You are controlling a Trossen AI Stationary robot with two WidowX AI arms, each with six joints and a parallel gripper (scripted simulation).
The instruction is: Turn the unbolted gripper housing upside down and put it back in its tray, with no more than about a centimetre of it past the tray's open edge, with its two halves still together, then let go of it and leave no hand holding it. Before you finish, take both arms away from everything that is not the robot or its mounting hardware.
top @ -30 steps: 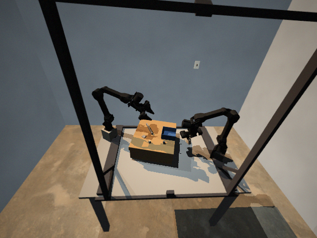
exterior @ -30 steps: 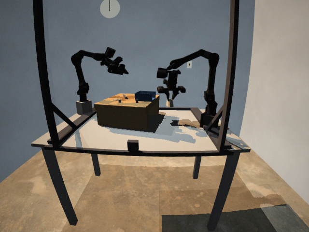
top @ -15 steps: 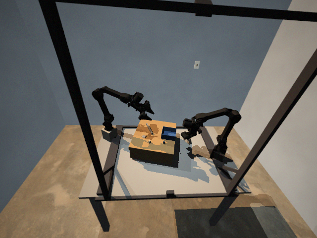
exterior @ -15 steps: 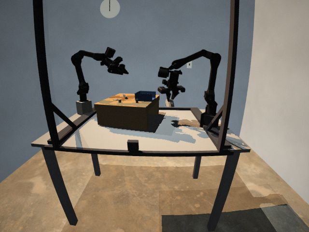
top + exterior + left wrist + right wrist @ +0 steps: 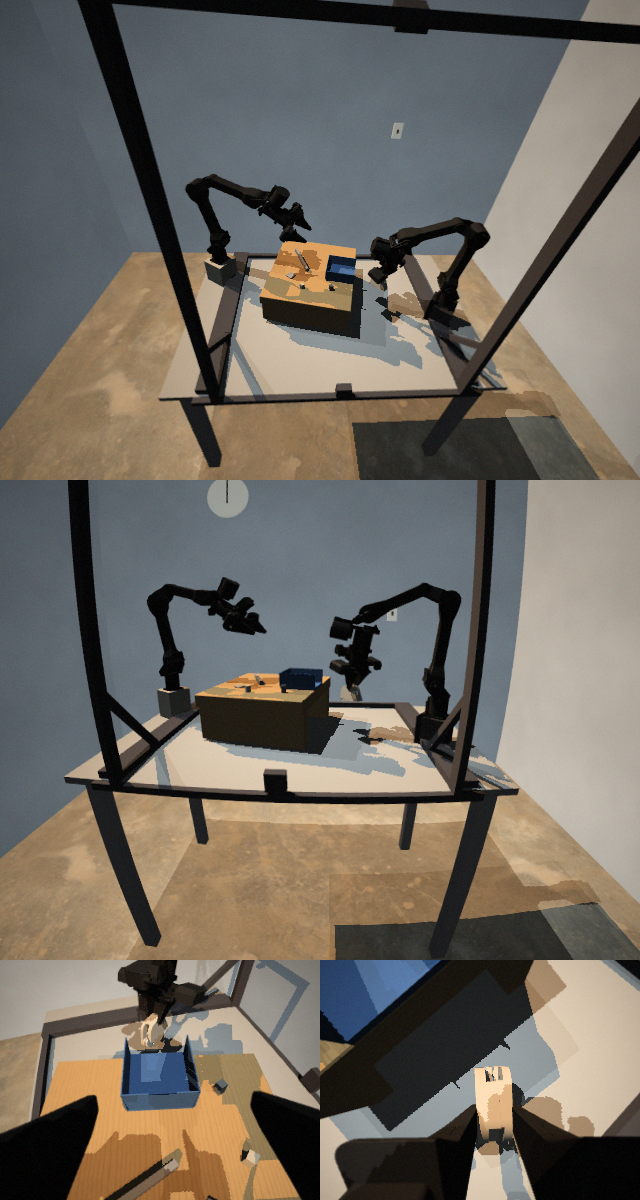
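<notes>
The white gripper housing is 5 cm below my right hand and 1 cm to the left of it. From my right hand the other things lie so: grey rod (36 cm to the left, 4 cm ahead, 3 cm below); wooden block (30 cm to the left, 9 cm below, 1 cm behind); gripper housing half (5 cm below, 1 cm ahead).
</notes>
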